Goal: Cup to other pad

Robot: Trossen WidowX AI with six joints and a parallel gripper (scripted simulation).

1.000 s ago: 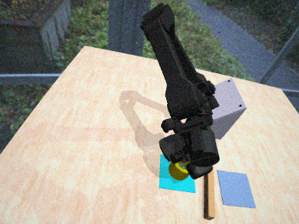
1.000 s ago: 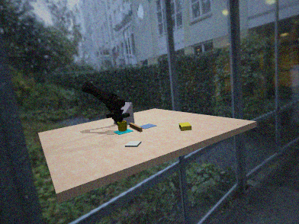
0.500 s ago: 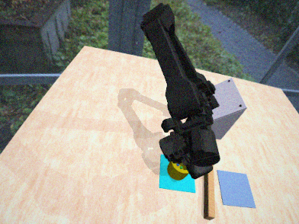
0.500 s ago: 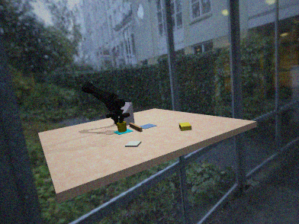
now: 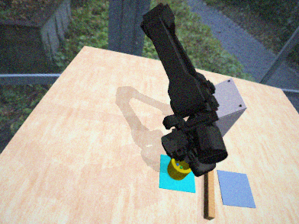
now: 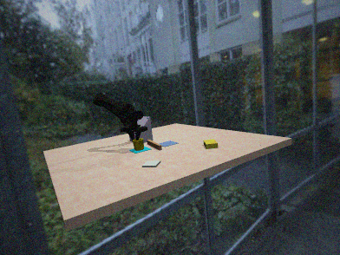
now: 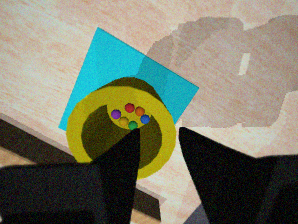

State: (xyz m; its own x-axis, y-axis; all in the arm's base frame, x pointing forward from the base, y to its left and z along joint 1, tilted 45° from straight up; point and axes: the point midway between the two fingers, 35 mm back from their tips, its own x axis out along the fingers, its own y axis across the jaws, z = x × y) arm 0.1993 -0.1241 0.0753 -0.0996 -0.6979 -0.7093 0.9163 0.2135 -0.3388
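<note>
Now: gripper tip 20 mm short of the yellow cup, 20 mm above it and 10 mm to the right of it. Round my gripper tip: cyan pad (70 mm below, 30 mm ahead, 10 mm to the left); wooden bar (110 mm to the left, 50 mm below, 50 mm ahead); light blue pad (210 mm to the left, 80 mm ahead, 70 mm below).
</note>
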